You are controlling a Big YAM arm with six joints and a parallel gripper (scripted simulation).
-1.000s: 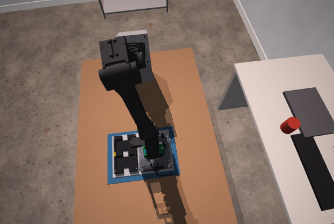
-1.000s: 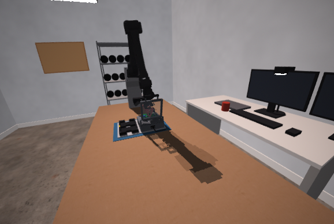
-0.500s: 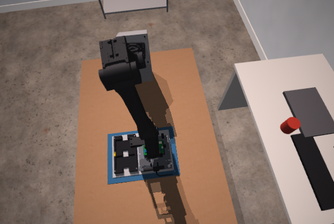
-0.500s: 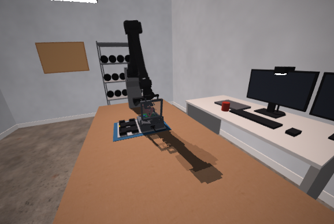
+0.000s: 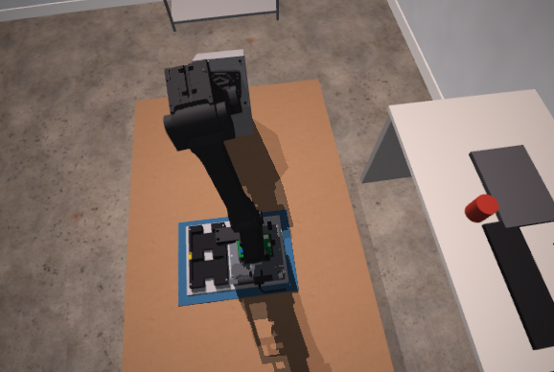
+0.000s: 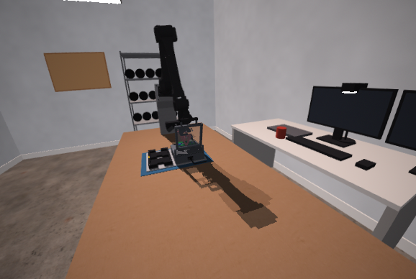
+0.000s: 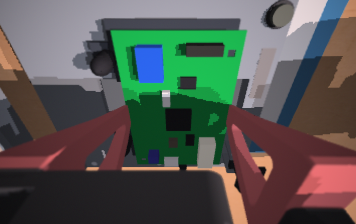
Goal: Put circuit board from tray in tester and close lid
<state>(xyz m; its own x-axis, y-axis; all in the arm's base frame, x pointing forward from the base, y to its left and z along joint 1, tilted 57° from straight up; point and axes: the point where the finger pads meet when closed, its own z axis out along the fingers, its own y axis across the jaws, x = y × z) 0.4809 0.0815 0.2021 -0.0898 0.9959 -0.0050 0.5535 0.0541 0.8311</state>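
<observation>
The green circuit board is right at my hand. Also, from my hand: clear lid 130 mm ahead, 20 mm to the left, 90 mm above.
</observation>
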